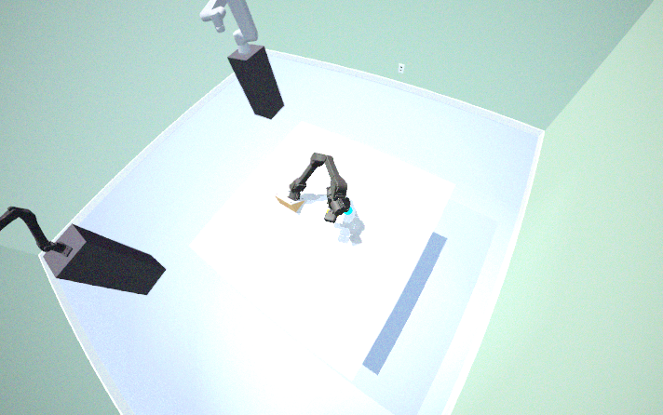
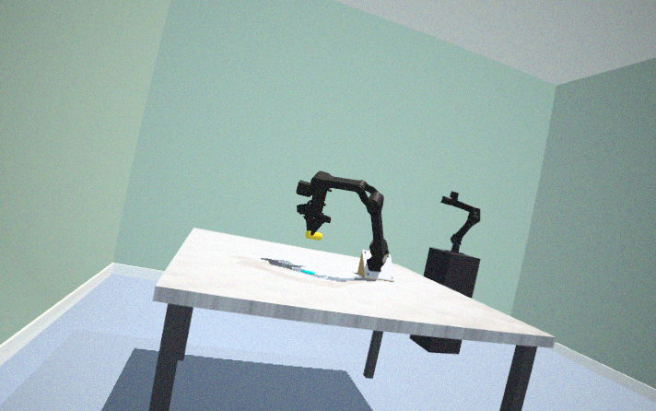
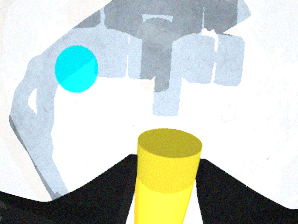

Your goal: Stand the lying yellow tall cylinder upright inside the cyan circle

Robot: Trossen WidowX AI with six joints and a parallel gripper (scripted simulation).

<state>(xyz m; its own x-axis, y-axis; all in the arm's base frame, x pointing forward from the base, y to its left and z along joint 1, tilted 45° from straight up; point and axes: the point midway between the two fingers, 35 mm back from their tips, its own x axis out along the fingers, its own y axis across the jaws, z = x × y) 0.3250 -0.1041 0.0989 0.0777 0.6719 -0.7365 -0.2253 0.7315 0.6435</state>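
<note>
Right now my gripper tip is 2 cm past the yellow cylinder. Round my gripper tip: cyan circle 14 cm below, 11 cm to the left, 1 cm ahead.
</note>
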